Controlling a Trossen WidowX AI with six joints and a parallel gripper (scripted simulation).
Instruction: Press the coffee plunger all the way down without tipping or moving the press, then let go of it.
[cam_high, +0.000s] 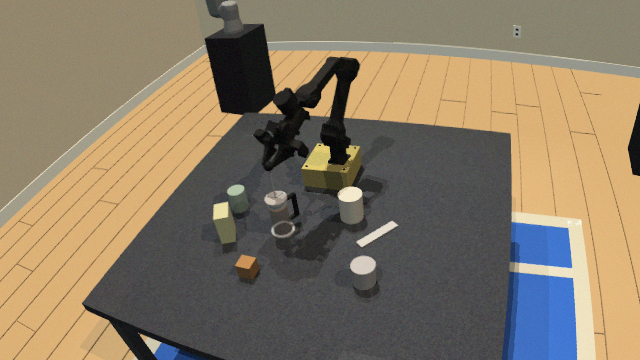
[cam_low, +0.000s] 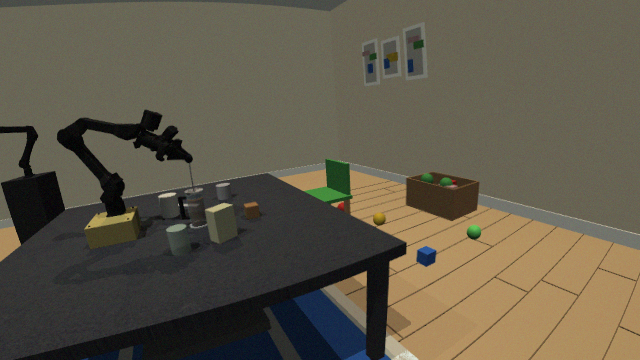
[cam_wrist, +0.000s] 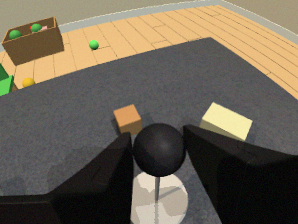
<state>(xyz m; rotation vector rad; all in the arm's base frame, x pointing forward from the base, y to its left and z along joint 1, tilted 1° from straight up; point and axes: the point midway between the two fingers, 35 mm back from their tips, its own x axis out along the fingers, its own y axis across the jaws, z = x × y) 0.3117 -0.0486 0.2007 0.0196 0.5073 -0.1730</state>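
The glass coffee press lies 14 cm below my gripper tip, 2 cm behind it and 1 cm to the left of it. The rest, counted from my gripper tip: grey cylinder (34 cm to the left, 23 cm below, 10 cm ahead); pale green cylinder (22 cm below, 21 cm to the right, 6 cm behind); cream box (21 cm below, 17 cm to the right, 8 cm ahead).
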